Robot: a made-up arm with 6 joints.
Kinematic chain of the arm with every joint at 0, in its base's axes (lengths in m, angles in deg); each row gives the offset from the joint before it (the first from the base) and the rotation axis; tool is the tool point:
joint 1: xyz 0 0 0.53 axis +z
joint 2: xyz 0 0 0 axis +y
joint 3: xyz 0 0 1.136 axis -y
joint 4: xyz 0 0 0 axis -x
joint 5: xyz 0.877 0 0 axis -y
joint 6: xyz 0 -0.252 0 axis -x
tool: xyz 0 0 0
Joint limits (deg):
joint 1: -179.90..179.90
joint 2: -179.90..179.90
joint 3: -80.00..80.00
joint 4: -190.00..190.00
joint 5: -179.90..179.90
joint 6: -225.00..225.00
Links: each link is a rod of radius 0.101 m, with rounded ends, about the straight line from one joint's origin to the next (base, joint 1, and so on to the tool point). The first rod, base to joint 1, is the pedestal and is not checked.
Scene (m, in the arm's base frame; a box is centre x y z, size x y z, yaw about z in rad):
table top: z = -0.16
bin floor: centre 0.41 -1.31 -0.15 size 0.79 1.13 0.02 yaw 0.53
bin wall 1: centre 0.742 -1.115 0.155 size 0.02 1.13 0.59 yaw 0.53
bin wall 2: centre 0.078 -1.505 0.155 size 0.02 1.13 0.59 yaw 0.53
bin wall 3: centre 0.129 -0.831 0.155 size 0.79 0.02 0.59 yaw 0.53
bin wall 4: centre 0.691 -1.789 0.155 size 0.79 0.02 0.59 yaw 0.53
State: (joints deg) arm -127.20 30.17 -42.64 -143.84 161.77 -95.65
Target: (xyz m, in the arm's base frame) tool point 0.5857 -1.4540 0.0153
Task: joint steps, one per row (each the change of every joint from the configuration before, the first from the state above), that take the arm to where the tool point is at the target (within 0.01 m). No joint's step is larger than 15 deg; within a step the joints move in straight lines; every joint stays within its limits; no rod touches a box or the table.
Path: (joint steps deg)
1: 12.59 4.13 14.90 -4.48 0.00 0.00
2: 12.59 4.13 14.91 -4.48 0.00 0.00
3: 12.59 4.12 14.90 -4.48 0.00 0.00
4: 12.59 4.13 14.91 -4.48 0.00 0.00
5: -0.02 10.25 1.76 -0.36 0.00 0.00
6: -0.02 10.24 1.77 -0.36 0.00 0.00
7: -0.02 10.25 1.76 -0.36 0.00 0.00

